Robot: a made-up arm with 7 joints. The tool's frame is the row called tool.
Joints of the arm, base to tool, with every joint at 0 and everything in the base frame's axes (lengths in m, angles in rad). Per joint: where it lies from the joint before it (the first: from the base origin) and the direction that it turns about. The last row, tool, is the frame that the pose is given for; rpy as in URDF.
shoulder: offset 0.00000 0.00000 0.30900 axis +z
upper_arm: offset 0.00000 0.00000 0.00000 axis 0 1 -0.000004
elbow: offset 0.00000 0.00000 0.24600 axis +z
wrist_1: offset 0.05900 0.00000 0.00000 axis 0 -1 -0.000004
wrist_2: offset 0.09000 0.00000 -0.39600 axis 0 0.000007 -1
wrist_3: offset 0.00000 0.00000 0.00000 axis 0 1 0.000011
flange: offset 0.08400 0.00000 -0.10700 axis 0 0.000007 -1
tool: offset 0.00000 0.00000 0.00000 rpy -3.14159 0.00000 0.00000
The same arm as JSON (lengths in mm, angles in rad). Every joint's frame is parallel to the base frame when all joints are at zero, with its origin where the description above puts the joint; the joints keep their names.
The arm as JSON. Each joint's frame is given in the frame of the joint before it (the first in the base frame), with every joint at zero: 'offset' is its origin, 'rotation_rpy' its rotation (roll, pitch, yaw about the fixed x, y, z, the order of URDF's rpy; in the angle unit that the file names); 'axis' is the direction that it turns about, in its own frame. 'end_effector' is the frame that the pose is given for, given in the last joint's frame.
{"length_unit": "mm", "angle_unit": "rad", "chain": [{"id": "shoulder", "offset": [0.0, 0.0, 309.0], "rotation_rpy": [0.0, 0.0, 0.0], "axis": "+z"}, {"id": "upper_arm", "offset": [0.0, 0.0, 0.0], "rotation_rpy": [0.0, 0.0, 0.0], "axis": "+y"}, {"id": "elbow", "offset": [0.0, 0.0, 246.0], "rotation_rpy": [0.0, 0.0, 0.0], "axis": "+z"}, {"id": "wrist_1", "offset": [59.0, 0.0, 0.0], "rotation_rpy": [0.0, 0.0, 0.0], "axis": "-y"}, {"id": "wrist_2", "offset": [90.0, 0.0, -396.0], "rotation_rpy": [0.0, 0.0, 0.0], "axis": "-z"}, {"id": "wrist_3", "offset": [0.0, 0.0, 0.0], "rotation_rpy": [0.0, 0.0, 0.0], "axis": "+y"}, {"id": "flange", "offset": [84.0, 0.0, -107.0], "rotation_rpy": [0.0, 0.0, 0.0], "axis": "-z"}], "end_effector": {"offset": [0.0, 0.0, 0.0], "rotation_rpy": [-3.1416, 0.0, 0.0]}}
